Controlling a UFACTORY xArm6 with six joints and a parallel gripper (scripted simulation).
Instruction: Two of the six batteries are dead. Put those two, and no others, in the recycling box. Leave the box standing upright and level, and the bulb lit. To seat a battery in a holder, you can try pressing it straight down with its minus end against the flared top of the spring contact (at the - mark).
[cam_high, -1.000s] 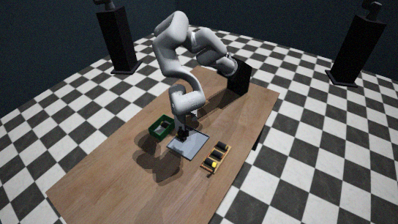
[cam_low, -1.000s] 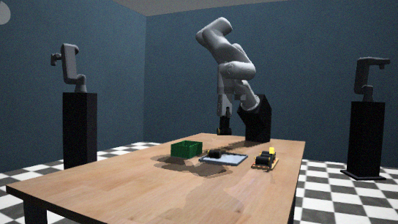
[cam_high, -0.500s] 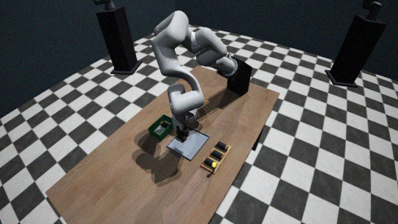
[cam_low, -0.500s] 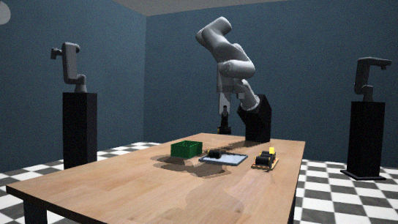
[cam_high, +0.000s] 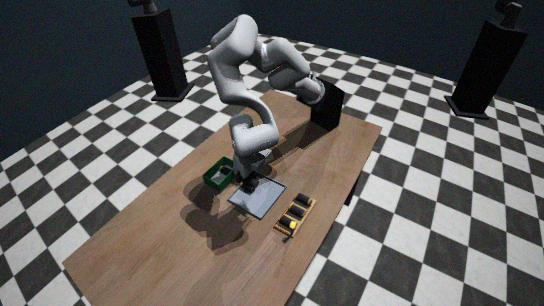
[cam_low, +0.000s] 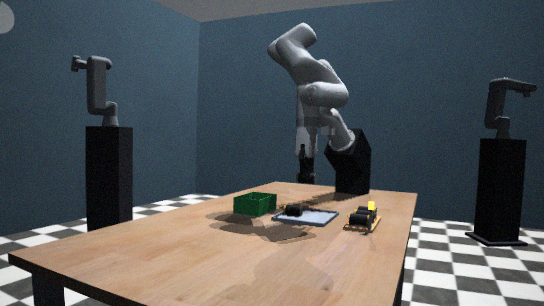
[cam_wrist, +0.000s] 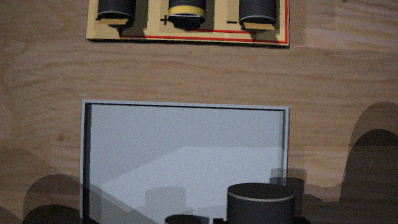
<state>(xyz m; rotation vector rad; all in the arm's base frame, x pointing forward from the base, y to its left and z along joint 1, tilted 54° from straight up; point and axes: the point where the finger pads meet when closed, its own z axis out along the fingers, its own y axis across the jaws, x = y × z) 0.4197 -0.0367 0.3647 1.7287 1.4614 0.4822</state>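
Now: hand 170 mm to the left of the green recycling box, 140 mm above it and 110 mm past it. The rest, counted from my hand: grey tray 150 mm below, 50 mm behind, 10 mm to the left.
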